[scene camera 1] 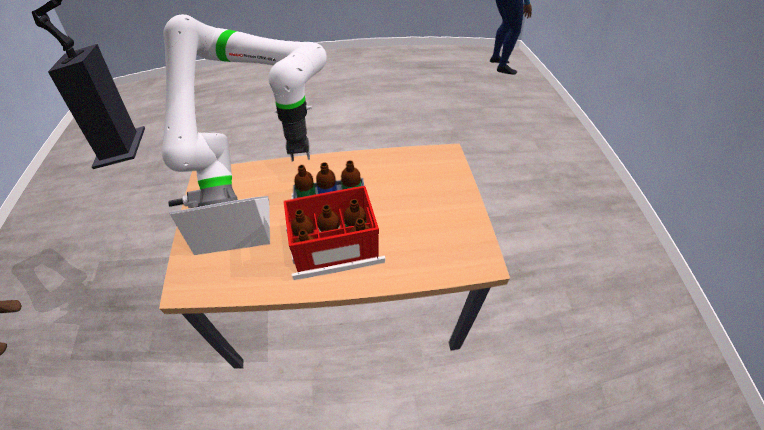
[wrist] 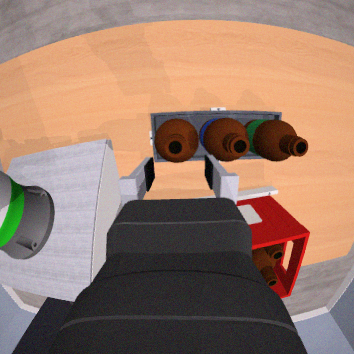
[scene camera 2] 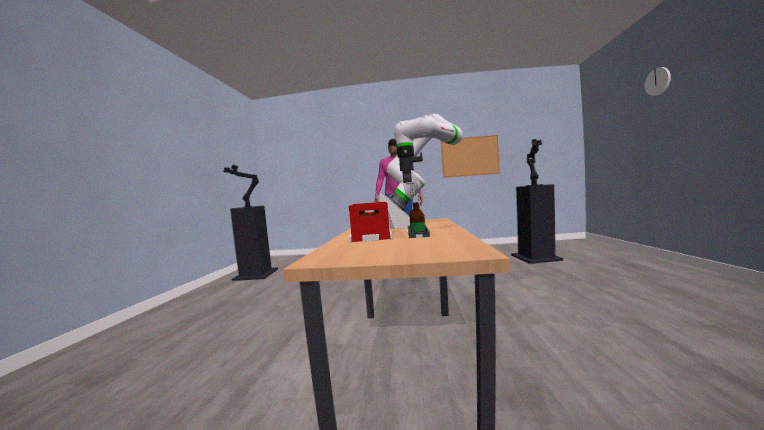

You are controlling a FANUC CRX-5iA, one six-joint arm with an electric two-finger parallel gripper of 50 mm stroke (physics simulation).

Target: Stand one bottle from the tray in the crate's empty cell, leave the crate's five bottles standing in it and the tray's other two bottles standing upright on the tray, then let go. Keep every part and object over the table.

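There is my gripper (wrist: 178,166), visible to me. I can also see a grey tray (wrist: 196,120), and with it a blue-label bottle (wrist: 225,138) and a green-label bottle (wrist: 273,139).
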